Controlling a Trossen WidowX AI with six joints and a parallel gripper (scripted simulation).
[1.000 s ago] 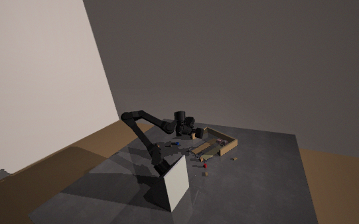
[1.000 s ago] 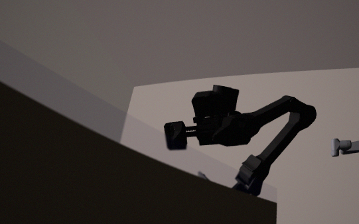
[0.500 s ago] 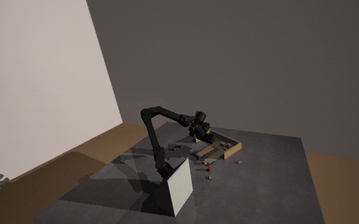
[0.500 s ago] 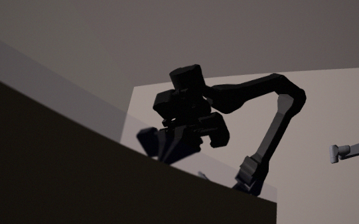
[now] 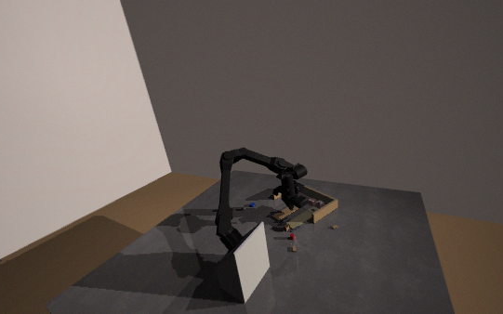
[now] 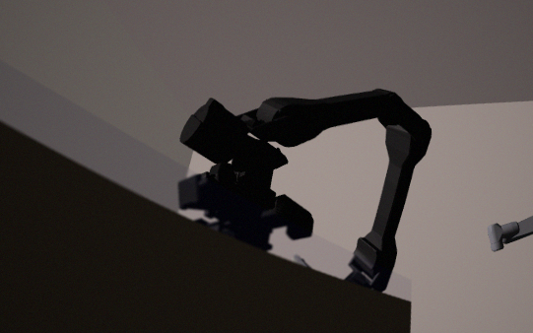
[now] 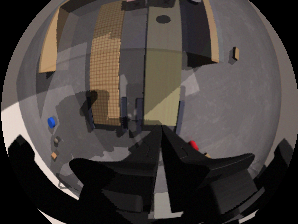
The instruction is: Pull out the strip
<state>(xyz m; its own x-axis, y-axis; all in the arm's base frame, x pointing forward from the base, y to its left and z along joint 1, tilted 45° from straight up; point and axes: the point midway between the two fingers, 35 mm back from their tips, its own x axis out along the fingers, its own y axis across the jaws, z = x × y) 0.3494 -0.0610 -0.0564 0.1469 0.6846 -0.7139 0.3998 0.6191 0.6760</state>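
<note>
Right now the small red piece is 10 cm behind my gripper tip, 4 cm to the right of it and 7 cm below it. From my gripper tip the other things lie so: small blue piece: 7 cm ahead, 28 cm to the left, 8 cm below.
</note>
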